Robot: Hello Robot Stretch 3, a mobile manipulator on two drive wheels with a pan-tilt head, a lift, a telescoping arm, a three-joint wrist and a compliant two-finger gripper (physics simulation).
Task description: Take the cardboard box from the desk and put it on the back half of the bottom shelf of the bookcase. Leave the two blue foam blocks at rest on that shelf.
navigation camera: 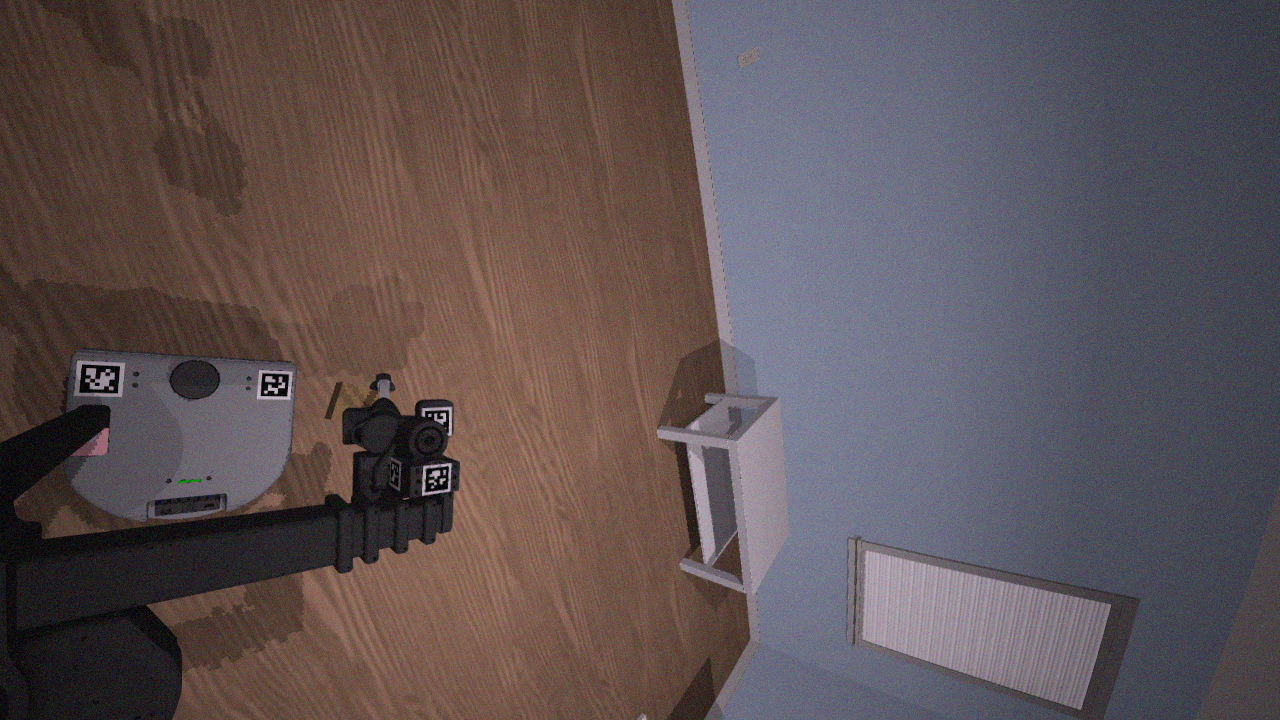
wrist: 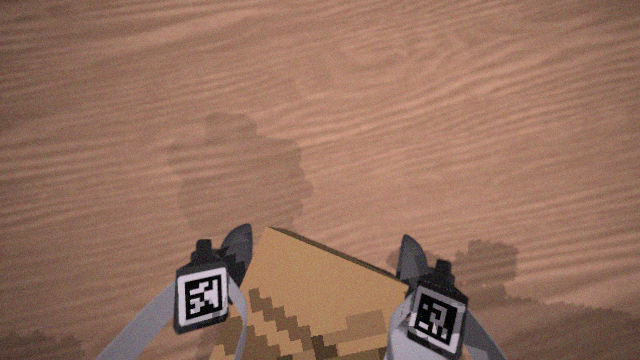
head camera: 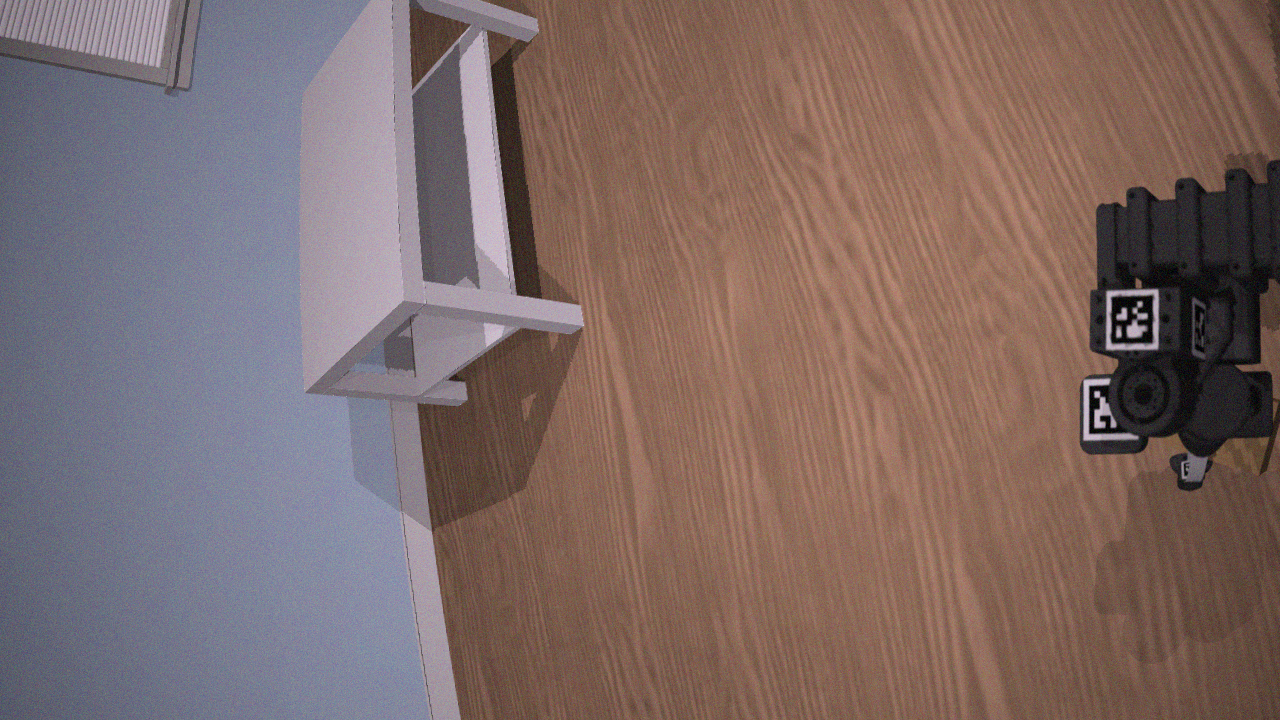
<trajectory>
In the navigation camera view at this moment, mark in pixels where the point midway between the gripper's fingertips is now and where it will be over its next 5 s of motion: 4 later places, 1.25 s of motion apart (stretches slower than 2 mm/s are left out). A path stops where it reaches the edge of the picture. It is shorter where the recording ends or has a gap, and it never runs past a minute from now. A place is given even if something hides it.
The gripper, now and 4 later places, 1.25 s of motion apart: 383,408; 369,322; 271,229; 215,210; 92,181
</trajectory>
